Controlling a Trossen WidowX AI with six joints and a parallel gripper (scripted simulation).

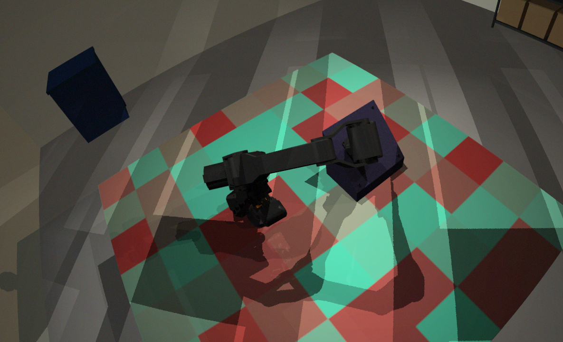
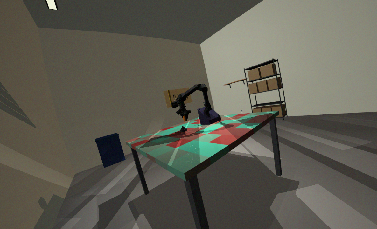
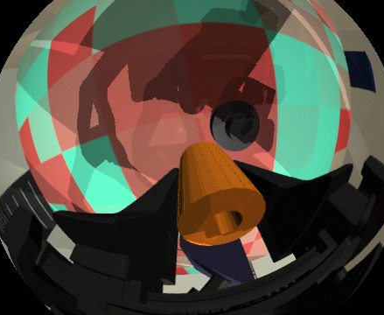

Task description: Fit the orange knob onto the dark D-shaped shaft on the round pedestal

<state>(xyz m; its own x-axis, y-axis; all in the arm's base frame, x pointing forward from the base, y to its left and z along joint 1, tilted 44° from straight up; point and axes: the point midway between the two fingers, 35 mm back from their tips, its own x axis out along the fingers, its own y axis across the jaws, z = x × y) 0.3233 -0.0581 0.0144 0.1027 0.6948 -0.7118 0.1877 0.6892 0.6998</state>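
Now: the round dark pedestal 90 mm below my gripper tip and 70 mm to the right of it. Round my gripper tip: orange knob: 20 mm above.
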